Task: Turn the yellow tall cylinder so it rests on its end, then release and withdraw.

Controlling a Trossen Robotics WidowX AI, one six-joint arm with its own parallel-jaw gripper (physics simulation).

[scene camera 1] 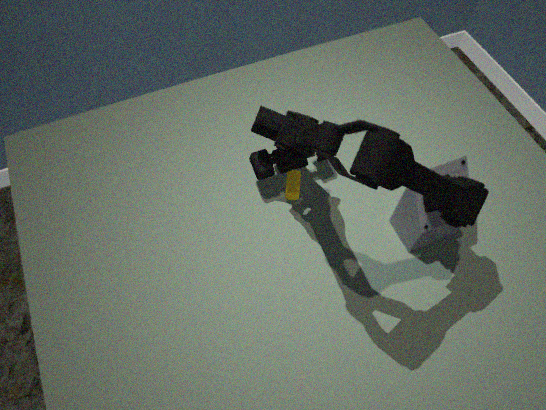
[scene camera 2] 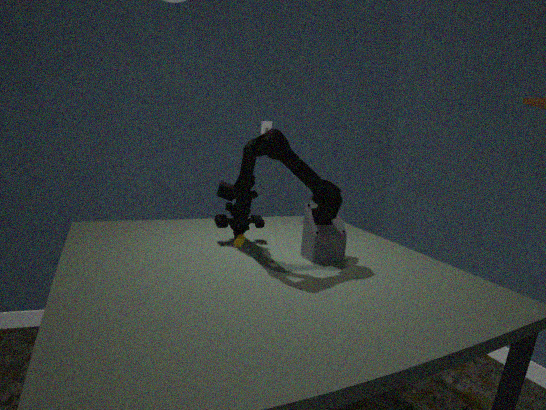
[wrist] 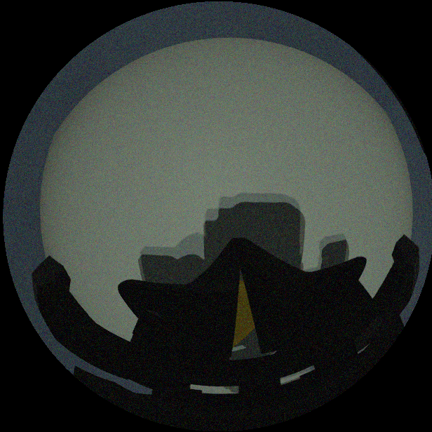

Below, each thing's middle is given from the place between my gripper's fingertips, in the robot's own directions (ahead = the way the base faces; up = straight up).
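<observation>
My hand: 60 mm to the right of the yellow tall cylinder (wrist: 244, 324), 20 mm below it.
</observation>
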